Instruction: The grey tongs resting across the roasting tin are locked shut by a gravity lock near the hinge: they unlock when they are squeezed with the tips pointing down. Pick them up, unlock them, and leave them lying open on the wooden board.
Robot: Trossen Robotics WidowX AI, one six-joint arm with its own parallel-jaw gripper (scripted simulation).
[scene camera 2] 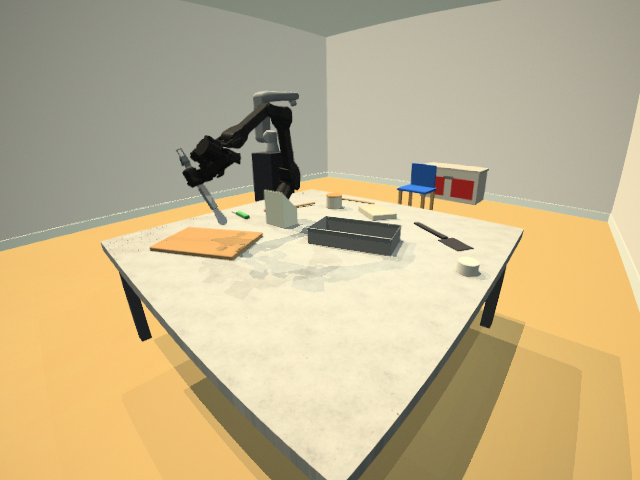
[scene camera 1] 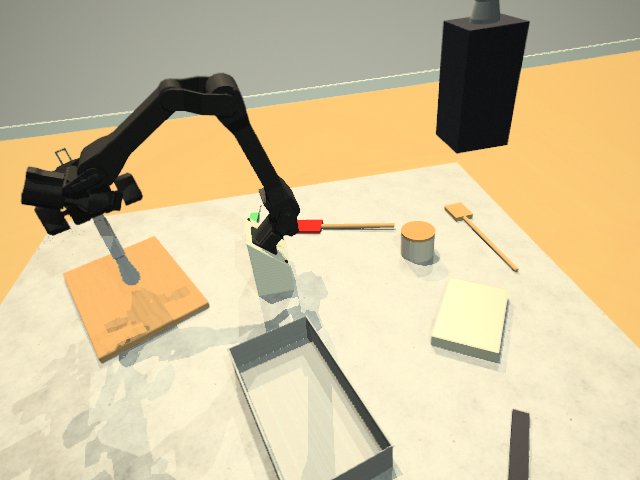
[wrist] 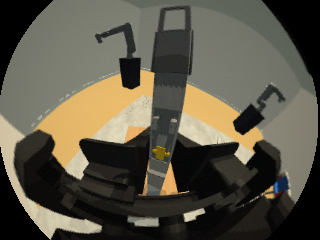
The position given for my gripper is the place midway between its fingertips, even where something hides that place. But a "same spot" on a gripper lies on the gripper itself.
My gripper shows in scene camera 2, in scene camera 1 and in the wrist view (159, 129). One and the same spot on my gripper: (scene camera 2: 208, 170) is (scene camera 1: 79, 211).
